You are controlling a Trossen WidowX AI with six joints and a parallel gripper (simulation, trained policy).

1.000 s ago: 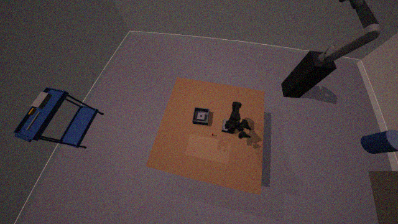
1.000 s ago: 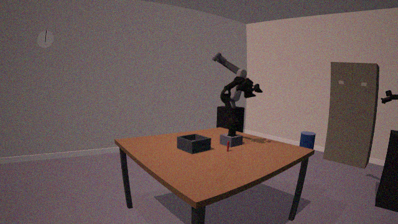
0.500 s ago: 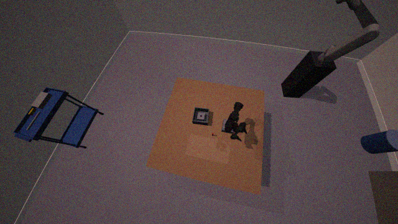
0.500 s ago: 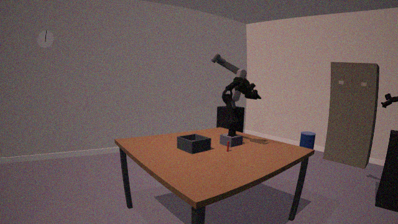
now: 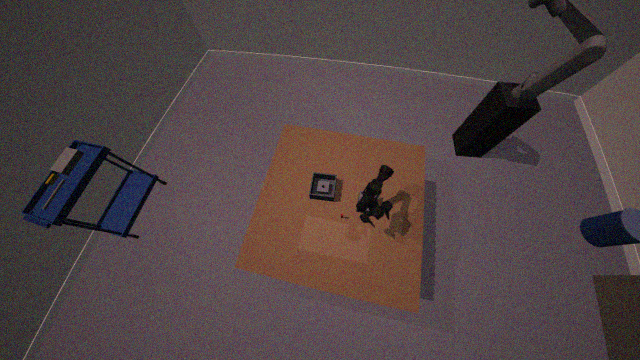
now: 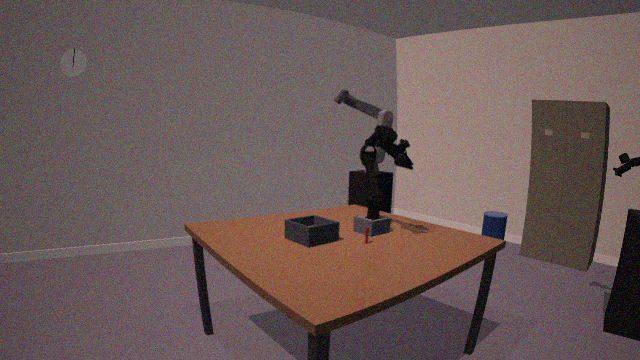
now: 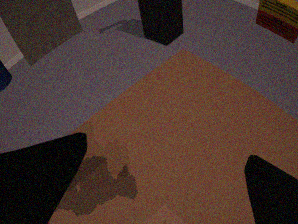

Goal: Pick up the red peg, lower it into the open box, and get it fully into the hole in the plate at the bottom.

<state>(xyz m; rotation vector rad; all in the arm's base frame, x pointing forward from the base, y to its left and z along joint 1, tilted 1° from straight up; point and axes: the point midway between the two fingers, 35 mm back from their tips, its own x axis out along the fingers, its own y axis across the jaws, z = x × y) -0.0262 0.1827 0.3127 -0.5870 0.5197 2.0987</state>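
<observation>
Right now the red peg is 220 mm ahead of my gripper tip, 100 mm to the right of it and 330 mm below it. From my gripper tip the other things lie so: dark grey box: 380 mm ahead, 320 mm to the right, 350 mm below.
</observation>
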